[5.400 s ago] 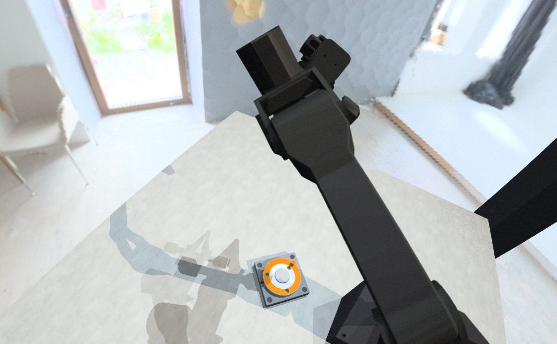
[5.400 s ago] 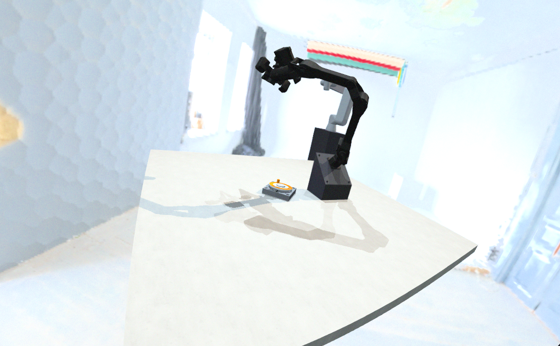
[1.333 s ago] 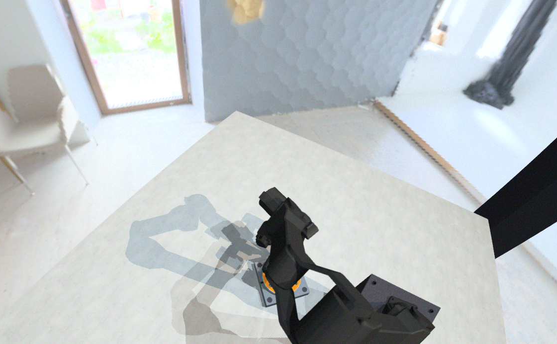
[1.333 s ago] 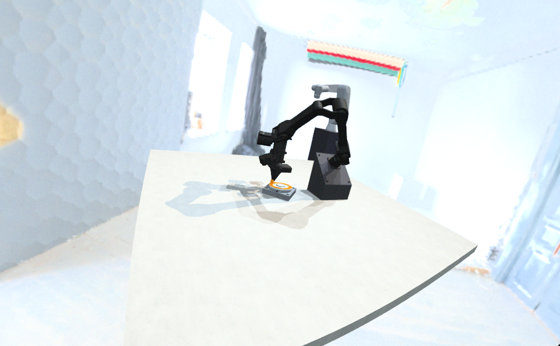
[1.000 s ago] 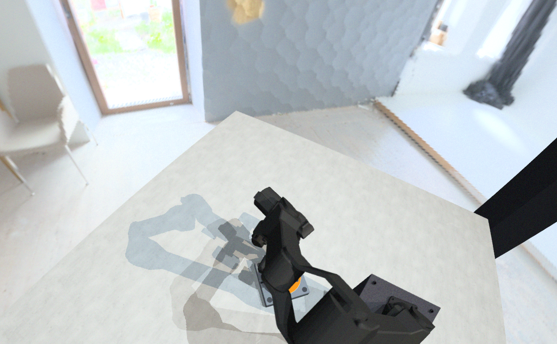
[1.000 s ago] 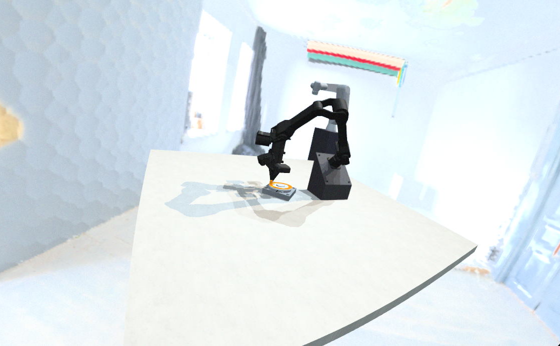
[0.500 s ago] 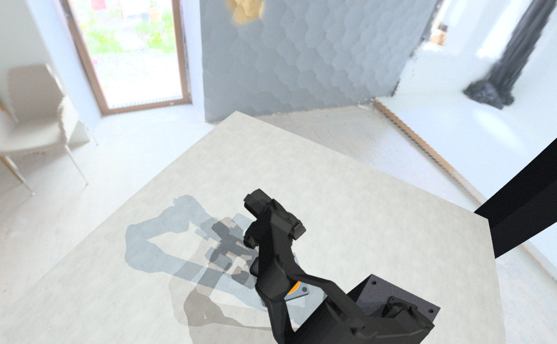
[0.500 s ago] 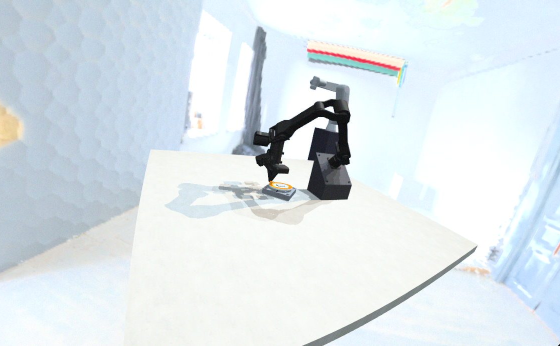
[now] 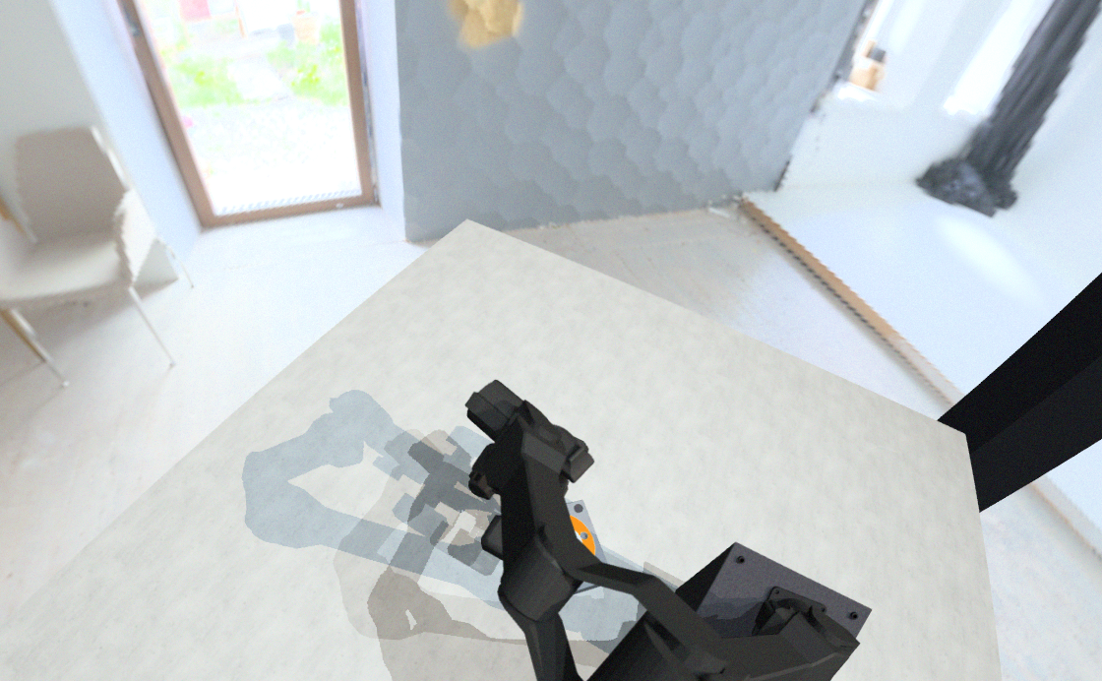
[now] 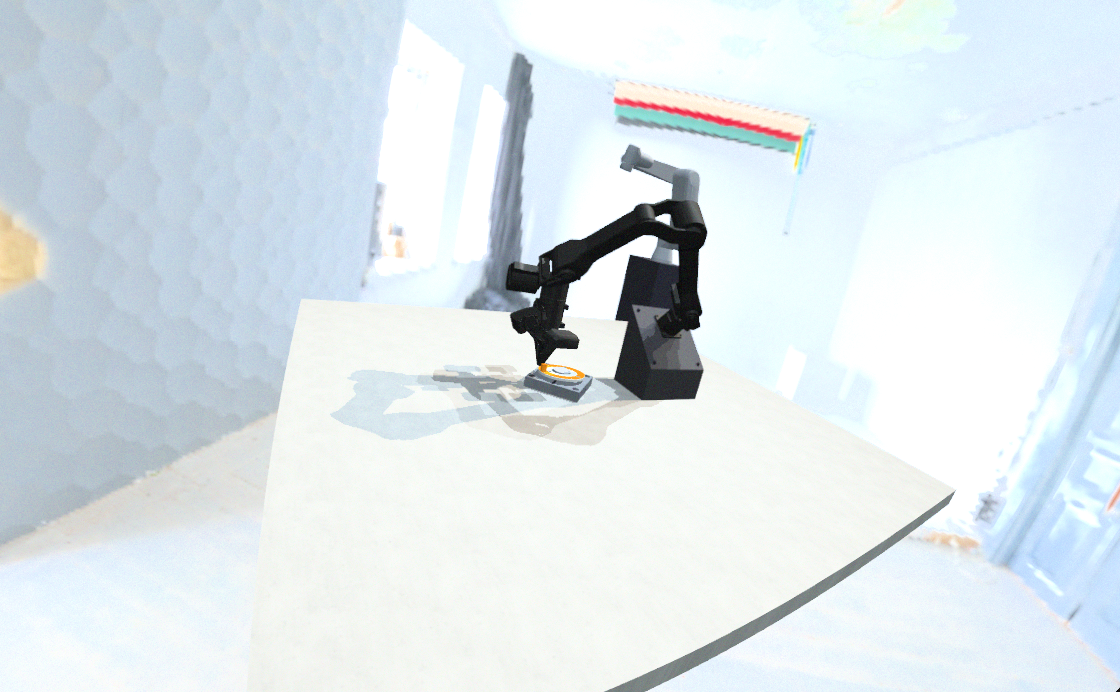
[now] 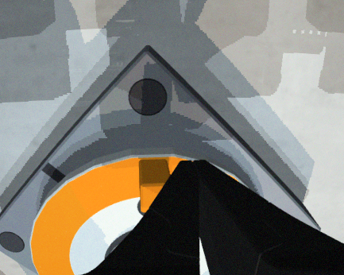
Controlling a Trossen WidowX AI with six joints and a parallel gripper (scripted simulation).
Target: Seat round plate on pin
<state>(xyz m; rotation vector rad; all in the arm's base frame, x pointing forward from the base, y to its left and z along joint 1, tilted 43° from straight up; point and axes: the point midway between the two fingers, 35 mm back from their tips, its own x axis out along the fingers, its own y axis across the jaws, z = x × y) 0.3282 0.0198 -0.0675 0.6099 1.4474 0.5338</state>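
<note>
Now: gripper tip 30 mm past the round orange plate and 10 mm to the right of it. From my gripper tip the other things lie so: grey square base 50 mm behind, 20 mm to the left, 20 mm below.
</note>
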